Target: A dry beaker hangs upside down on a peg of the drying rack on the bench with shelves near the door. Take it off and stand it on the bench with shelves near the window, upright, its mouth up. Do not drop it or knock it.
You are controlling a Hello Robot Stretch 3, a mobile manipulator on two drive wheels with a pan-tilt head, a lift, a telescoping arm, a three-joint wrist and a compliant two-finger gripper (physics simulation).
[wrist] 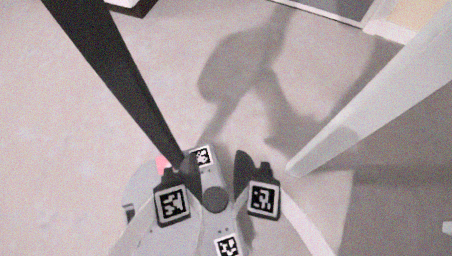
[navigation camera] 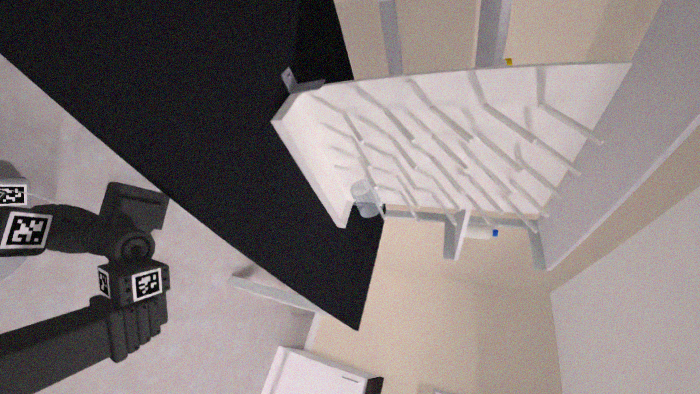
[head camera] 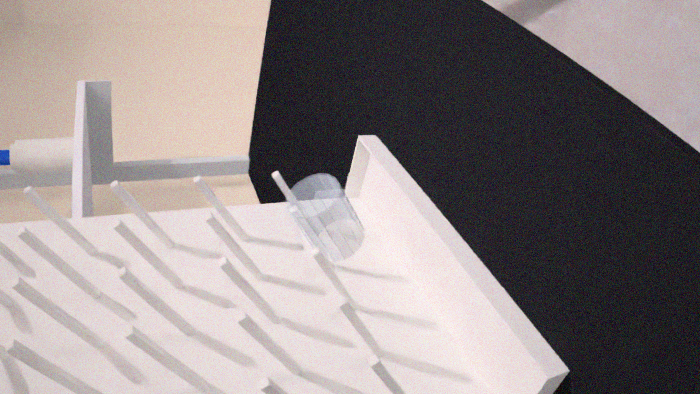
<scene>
In view: the gripper [wrist: 217,169], a clear glass beaker [head camera: 318,205] and a pegboard [head camera: 314,331].
The clear glass beaker is seen too in the navigation camera view [navigation camera: 367,200]. The pegboard shows as well in the navigation camera view [navigation camera: 581,90]. The wrist view does not show the clear glass beaker: it is out of frame.
</scene>
